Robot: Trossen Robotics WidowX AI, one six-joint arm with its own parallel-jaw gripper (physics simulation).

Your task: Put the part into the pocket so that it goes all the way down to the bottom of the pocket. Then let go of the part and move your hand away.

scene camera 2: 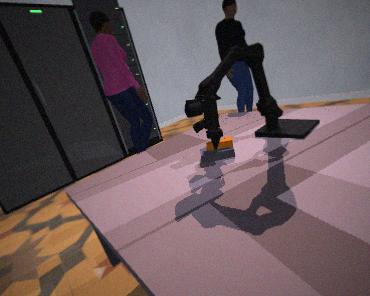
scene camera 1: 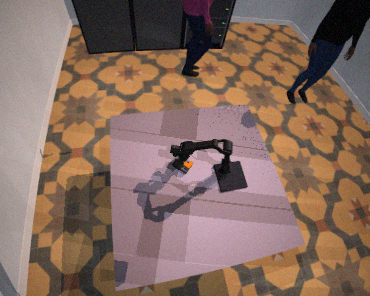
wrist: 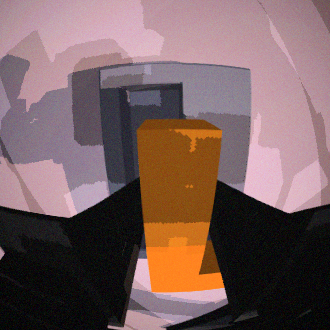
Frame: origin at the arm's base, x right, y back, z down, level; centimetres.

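Seen in the pictures: gripper, fingertip midpoint: (scene camera 2: 215,148) (scene camera 1: 181,162) (wrist: 173,182); arm's base at its link origin: (scene camera 2: 272,127) (scene camera 1: 224,169).
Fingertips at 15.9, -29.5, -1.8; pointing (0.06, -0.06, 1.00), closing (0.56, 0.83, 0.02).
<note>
Pixels of each thing's top centre, then the offset from my fingertips to it, as dx, dy, dz. "*": a spot on its surface instead. Level surfaces: height alone.
- orange part at its top centre: (wrist: 207,246) (scene camera 2: 218,139) (scene camera 1: 185,160) -0.8, +2.4, -3.2
- grey block at its top centre: (wrist: 178,181) (scene camera 2: 216,148) +0.0, +0.4, +0.5
- dark rectangular pocket at a spot on its surface: (wrist: 152,111) * +2.5, -3.4, +3.7
- pink table at its surface level: dz +4.2
The orange part (scene camera 1: 188,164) (scene camera 2: 223,143) (wrist: 177,175) is a long block held between the fingers of my gripper (scene camera 2: 216,145) (wrist: 173,182), which is shut on it. The grey block (scene camera 2: 218,157) (wrist: 217,92) with the pocket lies on the table below. In the wrist view the dark rectangular pocket (wrist: 152,111) shows beyond the part's far end, its long sides roughly parallel to the part. The part appears offset to the right of the pocket and above the block; it covers the pocket's near right portion. The exact gap between part and block cannot be told.
The arm's black base plate (scene camera 1: 231,176) (scene camera 2: 287,128) stands on the pink table (scene camera 1: 215,245) (scene camera 2: 310,235), right of the grey block in both scene views. Dark cabinets (scene camera 1: 105,25) (scene camera 2: 45,85) and two people stand beyond the table. Arm shadows cross the tabletop.
</note>
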